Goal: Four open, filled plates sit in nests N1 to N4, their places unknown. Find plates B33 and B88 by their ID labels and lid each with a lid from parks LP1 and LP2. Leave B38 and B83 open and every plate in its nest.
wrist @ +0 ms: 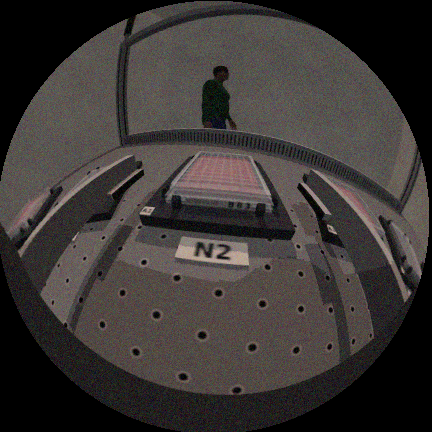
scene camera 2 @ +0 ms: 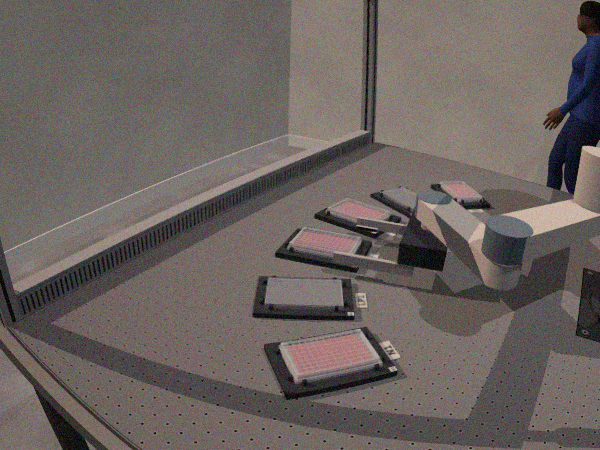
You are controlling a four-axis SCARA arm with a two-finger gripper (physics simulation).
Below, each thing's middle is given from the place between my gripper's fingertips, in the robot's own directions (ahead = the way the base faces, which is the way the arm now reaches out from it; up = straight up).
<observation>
Now: the lid park LP1 [scene camera 2: 259, 311] 2 cm behind my hand, 18 cm to the left of it and 3 cm below it. The rest, counted from my hand: N3 plate [scene camera 2: 347, 209] (6 cm ahead, 17 cm to the right, 2 cm below); then N2 tag [wrist: 189, 248] (5 cm behind, 1 cm to the right, 4 cm below); then nest N2 [scene camera 2: 282, 252] (4 cm ahead, 1 cm to the left, 3 cm below).
</observation>
